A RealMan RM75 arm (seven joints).
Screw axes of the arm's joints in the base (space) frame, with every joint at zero. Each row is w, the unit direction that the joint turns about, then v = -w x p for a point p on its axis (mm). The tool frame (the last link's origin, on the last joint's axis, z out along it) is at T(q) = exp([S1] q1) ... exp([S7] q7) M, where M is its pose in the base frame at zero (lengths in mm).
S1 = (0, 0, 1, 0, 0, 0)
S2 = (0, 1, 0, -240.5, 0, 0)
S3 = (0, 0, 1, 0, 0, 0)
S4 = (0, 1, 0, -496.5, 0, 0)
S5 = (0, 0, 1, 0, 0, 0)
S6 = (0, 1, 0, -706.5, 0, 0)
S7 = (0, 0, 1, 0, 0, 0)
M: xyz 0 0 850.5 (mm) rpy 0 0 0 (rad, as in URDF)
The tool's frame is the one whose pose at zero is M.
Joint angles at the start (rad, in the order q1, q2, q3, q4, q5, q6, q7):
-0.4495 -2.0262 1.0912 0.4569 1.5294 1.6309 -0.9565
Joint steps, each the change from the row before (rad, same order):
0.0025 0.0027 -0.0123 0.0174 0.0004 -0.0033 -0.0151
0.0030 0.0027 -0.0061 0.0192 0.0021 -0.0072 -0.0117
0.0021 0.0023 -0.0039 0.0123 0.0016 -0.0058 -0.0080
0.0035 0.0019 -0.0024 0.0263 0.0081 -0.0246 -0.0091
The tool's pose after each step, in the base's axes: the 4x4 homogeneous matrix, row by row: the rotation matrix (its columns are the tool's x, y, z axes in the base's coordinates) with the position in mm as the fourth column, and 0 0 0 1 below. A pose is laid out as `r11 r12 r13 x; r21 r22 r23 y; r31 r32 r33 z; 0 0 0 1`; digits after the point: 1 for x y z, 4 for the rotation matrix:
0.7676 0.2010 0.6086 -252.8; 0.0625 -0.9685 0.2410 291.6; 0.6379 -0.1469 -0.7560 -21.3; 0 0 0 1
0.7725 0.2030 0.6017 -253.0; 0.0574 -0.9660 0.2521 294.7; 0.6324 -0.1602 -0.7579 -17.6; 0 0 0 1
0.7764 0.2052 0.5959 -253.5; 0.0549 -0.9639 0.2604 296.7; 0.6279 -0.1695 -0.7596 -15.1; 0 0 0 1
0.7920 0.2050 0.5750 -254.7; 0.0460 -0.9593 0.2786 301.4; 0.6087 -0.1943 -0.7692 -12.2; 0 0 0 1

